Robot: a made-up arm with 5 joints. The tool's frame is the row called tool.
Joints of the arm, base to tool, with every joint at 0 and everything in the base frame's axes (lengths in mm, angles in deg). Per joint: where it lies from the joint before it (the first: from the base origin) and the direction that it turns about. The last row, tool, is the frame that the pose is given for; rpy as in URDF.
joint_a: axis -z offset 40.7 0 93.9
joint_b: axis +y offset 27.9 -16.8 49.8
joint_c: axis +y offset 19.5 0 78.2
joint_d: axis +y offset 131.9 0 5.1
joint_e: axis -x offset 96.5 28.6 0
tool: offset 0 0 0 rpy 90 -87.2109 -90
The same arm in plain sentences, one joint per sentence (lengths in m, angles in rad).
The arm has five revolute joints in a row. What follows holds with every joint at zero, and every direction is one of the base frame's.
The first joint sits 0.0407 m along +x and 0.0939 m along +z from the base frame's origin and rotates about -z.
The second joint sits 0.0279 m along +x and 0.0168 m along -y and 0.0498 m along +z from the first joint and rotates about +y.
The third joint sits 0.0195 m along +x and 0.0782 m along +z from the second joint and rotates about +y.
The fourth joint sits 0.1319 m along +x and 0.0051 m along +z from the third joint and rotates about +y.
The fifth joint sits 0.0965 m along +x and 0.0286 m along +y from the fourth joint and rotates about -x.
The tool frame, which is the frame that the pose is given for, sits at the same point as the fifth joint; its axes are the base frame's turned by roll 1.5708, pitch -1.5221 and yaw -1.5708 rad (as in URDF: about the fixed x, then y, then z).

